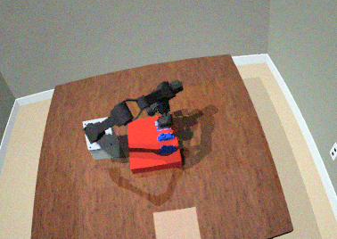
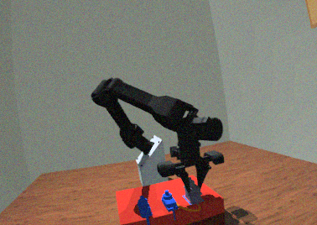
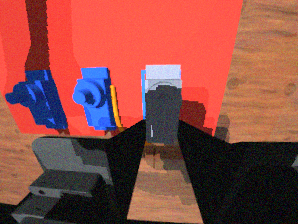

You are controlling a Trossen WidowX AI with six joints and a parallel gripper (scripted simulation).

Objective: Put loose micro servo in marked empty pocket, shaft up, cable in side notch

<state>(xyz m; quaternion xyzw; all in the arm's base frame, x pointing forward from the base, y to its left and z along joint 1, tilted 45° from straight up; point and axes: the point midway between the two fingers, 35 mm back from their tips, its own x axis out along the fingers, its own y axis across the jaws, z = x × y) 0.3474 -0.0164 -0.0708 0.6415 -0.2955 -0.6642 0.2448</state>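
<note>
My gripper tip is 13 cm past the red deck, 7 cm to the left of it and 6 cm above it.
</note>
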